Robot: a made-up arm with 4 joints.
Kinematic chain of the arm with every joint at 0, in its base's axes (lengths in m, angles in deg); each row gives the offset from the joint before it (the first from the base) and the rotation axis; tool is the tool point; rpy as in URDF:
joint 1: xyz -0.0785 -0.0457 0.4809 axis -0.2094 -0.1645 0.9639
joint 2: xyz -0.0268 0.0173 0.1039 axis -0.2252 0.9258 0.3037
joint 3: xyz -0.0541 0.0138 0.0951 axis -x
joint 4: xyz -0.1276 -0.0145 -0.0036 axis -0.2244 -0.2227 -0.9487
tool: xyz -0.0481 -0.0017 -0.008 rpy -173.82 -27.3 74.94
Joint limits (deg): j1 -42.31..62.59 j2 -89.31..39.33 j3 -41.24..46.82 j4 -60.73..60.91
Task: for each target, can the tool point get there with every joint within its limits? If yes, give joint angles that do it. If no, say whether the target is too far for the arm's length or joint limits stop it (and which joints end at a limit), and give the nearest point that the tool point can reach.
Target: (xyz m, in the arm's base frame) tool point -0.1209 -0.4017 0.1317
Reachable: no: too far | nearest point -0.2234 -0.1742 0.3877 | short by 0.357 m
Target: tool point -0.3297 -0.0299 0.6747
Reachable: yes | joints -5.59 -1.76 8.32 -26.40
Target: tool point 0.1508 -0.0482 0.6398
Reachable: no: joint limits stop it (at a limit: joint 1, joint 2, joint 4) | nearest point -0.0581 0.1444 0.4631 | short by 0.335 m
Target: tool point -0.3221 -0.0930 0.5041
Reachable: yes | joints 19.26 -38.19 -18.37 -49.80
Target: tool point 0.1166 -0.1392 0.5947
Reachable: no: joint limits stop it (at a limit: joint 1, joint 2, joint 4) | nearest point -0.1936 -0.1585 0.7571 | short by 0.351 m
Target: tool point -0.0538 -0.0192 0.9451
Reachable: no: too far | nearest point -0.1523 -0.0454 0.8273 | short by 0.156 m
